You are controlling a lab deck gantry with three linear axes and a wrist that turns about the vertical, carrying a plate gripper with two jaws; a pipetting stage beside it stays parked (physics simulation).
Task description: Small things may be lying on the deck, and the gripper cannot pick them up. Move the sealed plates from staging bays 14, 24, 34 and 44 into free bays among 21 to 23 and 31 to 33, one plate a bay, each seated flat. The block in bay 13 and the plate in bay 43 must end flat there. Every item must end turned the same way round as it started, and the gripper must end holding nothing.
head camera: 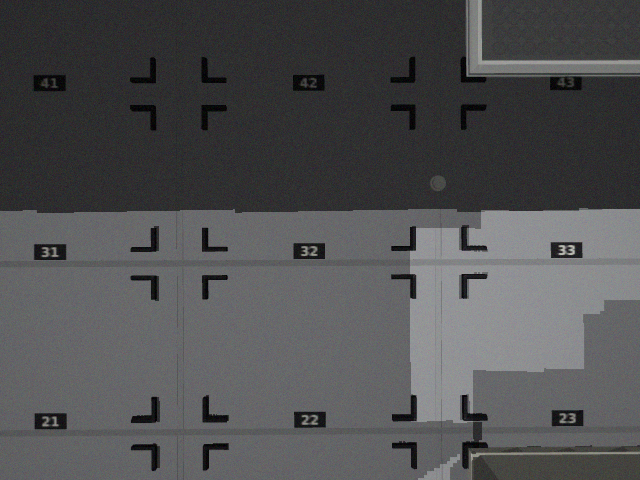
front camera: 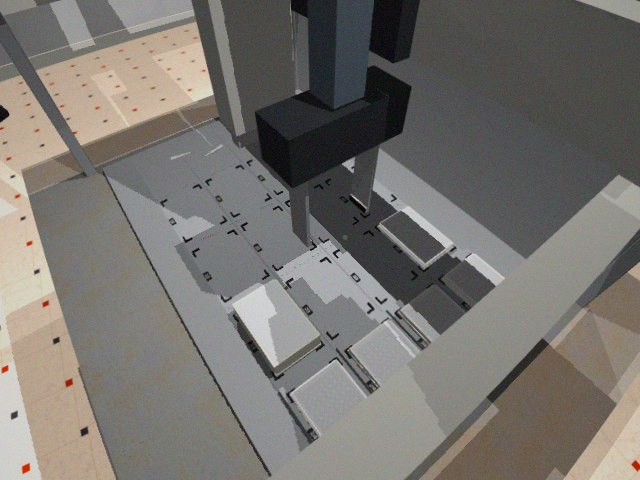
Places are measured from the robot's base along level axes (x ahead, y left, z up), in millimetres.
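Pixels of known places: gripper, fingertip midpoint: (front camera: 331, 220); robot's base, link origin: (front camera: 162, 203).
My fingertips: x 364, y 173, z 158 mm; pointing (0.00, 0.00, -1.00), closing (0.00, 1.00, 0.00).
Ahead of a thing's pixels: the offset from my fingertips to its top centre. "spot": to the spot under its first point.
My gripper (front camera: 333, 223) hangs above the middle of the deck with its two jaws wide apart and no plate between them. It does not show in the head view. Sealed plates stand in bay 14 @[spot: dx +167, dy -132, dz -129 mm] (front camera: 328, 397), bay 24 @[spot: dx +160, dy -24, dz -129 mm] (front camera: 382, 348), bay 34 @[spot: dx +162, dy +88, dz -129 mm] (front camera: 433, 308) and bay 44 @[spot: dx +162, dy +179, dz -129 mm] (front camera: 469, 279), partly hidden by the front beam. The thick block @[dx +28, dy -130, dz -116 mm] (front camera: 276, 325) (head camera: 558, 467) sits in bay 13. The plate in bay 43 @[spot: dx +33, dy +187, dz -143 mm] (front camera: 416, 235) (head camera: 560, 31) lies flat, its corner near the bay's bracket. No plate shows in bays 21 to 23 or 31 to 33.
A small round disc @[dx -54, dy +81, dz -154 mm] (front camera: 344, 237) (head camera: 437, 182) lies on the deck in the gap between bays 32 and 33. A wide beam (front camera: 465, 330) crosses the front, and a tall grey column (front camera: 258, 56) stands behind the gripper. Shadow darkens the back bays.
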